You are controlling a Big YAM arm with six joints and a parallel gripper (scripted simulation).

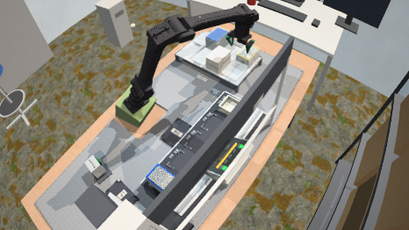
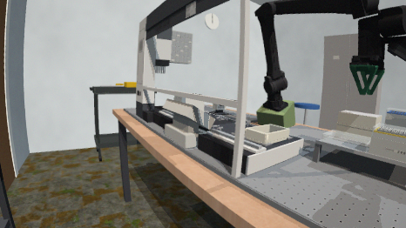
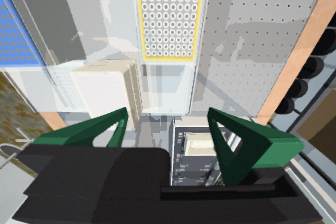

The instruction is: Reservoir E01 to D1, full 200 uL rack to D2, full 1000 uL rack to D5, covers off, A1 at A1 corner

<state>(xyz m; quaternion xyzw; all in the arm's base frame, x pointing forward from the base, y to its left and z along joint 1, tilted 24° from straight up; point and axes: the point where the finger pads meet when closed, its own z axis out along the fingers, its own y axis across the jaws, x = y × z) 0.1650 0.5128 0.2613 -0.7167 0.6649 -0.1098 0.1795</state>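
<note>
My hand is 110 mm above the yellow tip rack and 90 mm to the right of it. The rest, counted from my hand: shelf label: 220 mm below, 150 mm to the right, 150 mm behind; white sealed block: 110 mm behind, 90 mm below, 50 mm to the right; grey shelf: 160 mm below, 160 mm behind, 20 mm to the left.
</note>
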